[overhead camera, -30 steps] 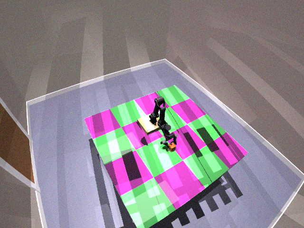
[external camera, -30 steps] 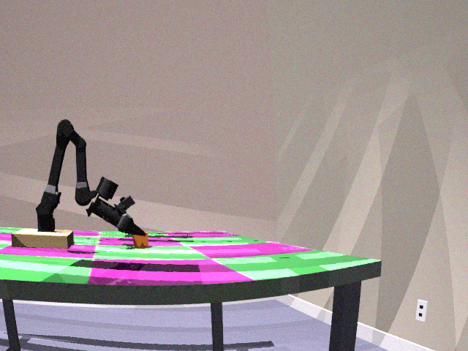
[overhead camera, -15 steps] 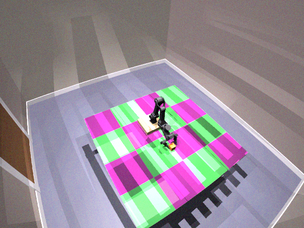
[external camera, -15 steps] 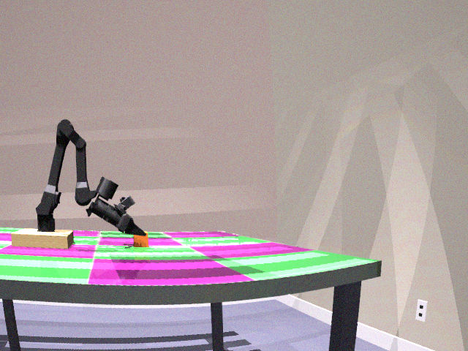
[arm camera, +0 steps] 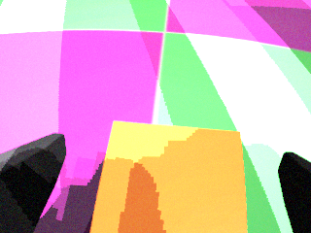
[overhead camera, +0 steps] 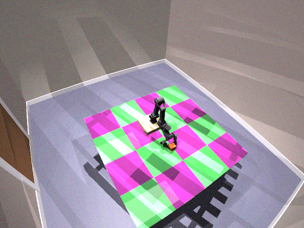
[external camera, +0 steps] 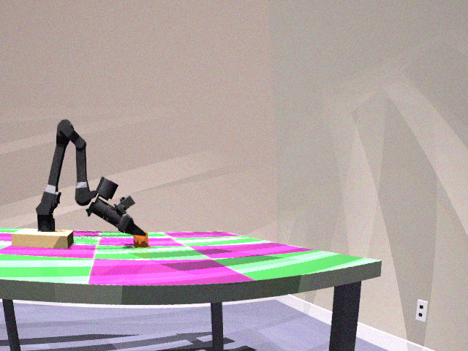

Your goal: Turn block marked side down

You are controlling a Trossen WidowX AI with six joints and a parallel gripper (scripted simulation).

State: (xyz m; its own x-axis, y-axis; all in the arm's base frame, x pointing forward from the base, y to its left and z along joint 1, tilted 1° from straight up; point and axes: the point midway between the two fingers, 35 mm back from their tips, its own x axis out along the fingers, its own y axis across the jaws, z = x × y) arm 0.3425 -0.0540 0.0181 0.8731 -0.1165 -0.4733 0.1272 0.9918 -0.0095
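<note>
My gripper tip is 3 cm past the block and 2 cm above it.
</note>
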